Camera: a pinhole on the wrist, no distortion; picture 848 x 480 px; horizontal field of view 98.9 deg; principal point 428.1 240.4 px. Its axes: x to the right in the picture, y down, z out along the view. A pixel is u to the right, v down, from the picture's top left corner.
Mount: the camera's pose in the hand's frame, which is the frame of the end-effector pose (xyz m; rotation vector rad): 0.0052 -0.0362 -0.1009 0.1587 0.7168 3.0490
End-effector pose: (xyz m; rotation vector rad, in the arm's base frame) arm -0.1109 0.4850 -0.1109 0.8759 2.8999 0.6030
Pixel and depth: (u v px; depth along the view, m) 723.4 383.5 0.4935
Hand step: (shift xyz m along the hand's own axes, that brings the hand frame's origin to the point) -0.3418 0.0201 0.4641
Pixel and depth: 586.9 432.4 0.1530
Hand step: -0.0447 -0.0389 0.0778
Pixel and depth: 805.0 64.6 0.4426
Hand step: -0.4120 0.3655 0.2425
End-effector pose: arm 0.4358 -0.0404 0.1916 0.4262 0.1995 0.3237
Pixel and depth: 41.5 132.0 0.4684
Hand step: 0.5460 0.2830 0.2054
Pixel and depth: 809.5 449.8 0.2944
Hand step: -0.2704 -0.0488 0.2669
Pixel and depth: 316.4 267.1 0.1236
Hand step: 0.0555 0.0095 0.0095
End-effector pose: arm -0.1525 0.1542 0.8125 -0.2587 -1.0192 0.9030
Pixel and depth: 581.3 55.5 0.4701
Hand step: -0.1497 0.3928 0.2304
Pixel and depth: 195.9 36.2 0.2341
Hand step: 0.1752 0.1815 0.0344
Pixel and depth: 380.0 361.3 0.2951
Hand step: 0.0753 0.0057 0.2018
